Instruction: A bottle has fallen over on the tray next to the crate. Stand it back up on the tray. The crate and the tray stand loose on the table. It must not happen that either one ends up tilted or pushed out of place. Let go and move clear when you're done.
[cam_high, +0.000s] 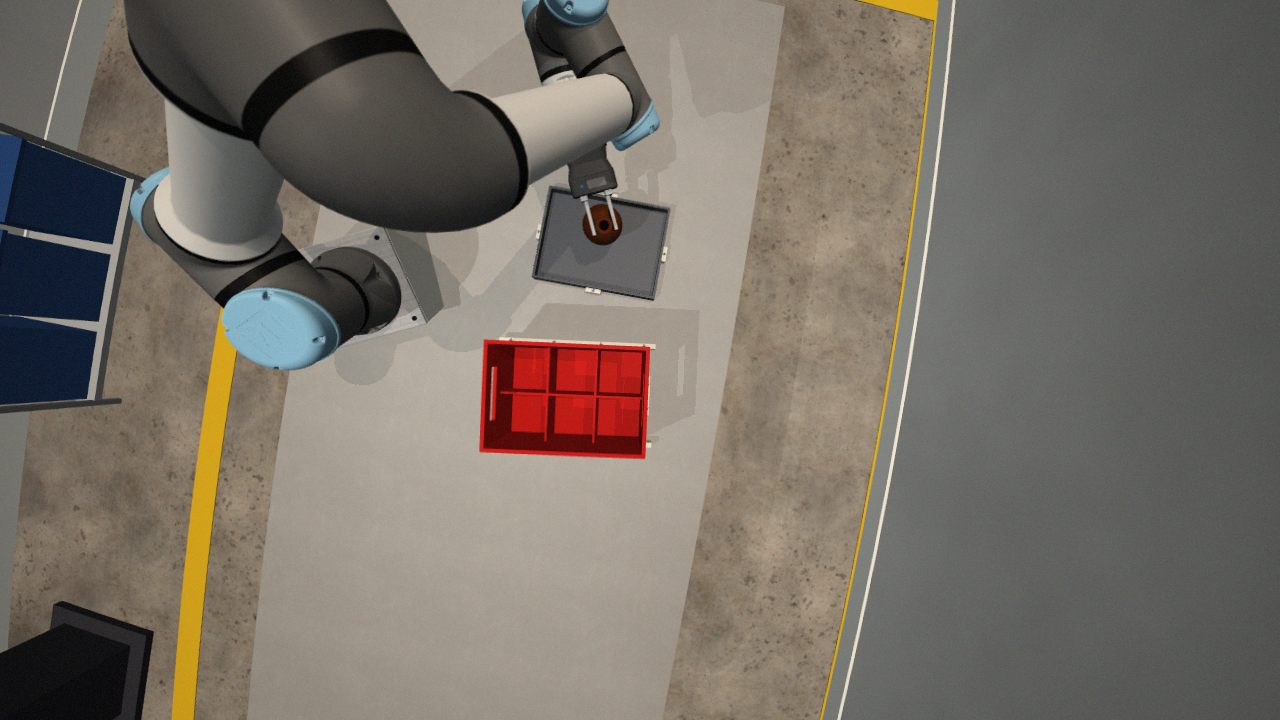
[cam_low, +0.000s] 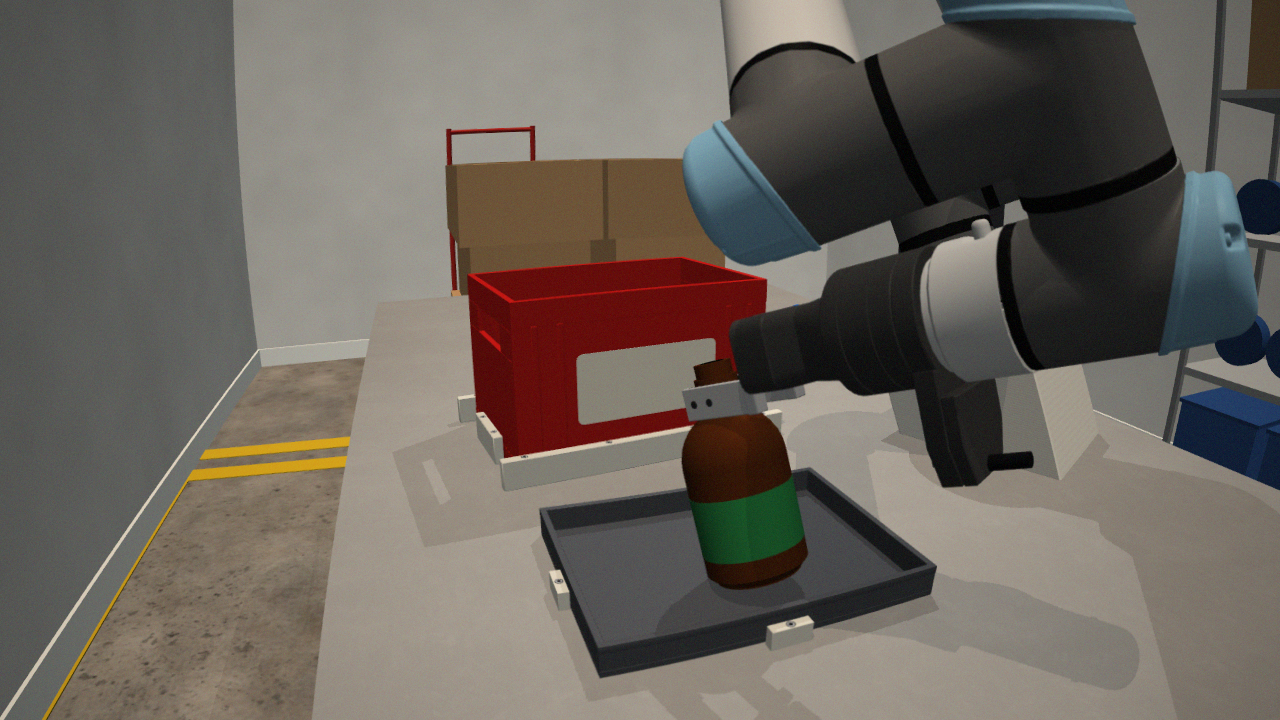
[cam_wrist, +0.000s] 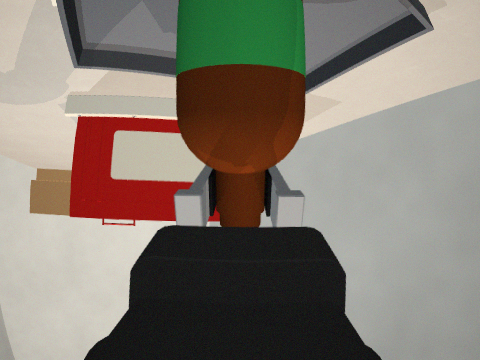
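Now: the bottle 5 cm below my hand, 1 cm to the left of it and 1 cm behind it. The rest, counted from my hand: red crate 31 cm to the right, 6 cm below, 2 cm ahead; dark grey tray 13 cm below, 1 cm behind.
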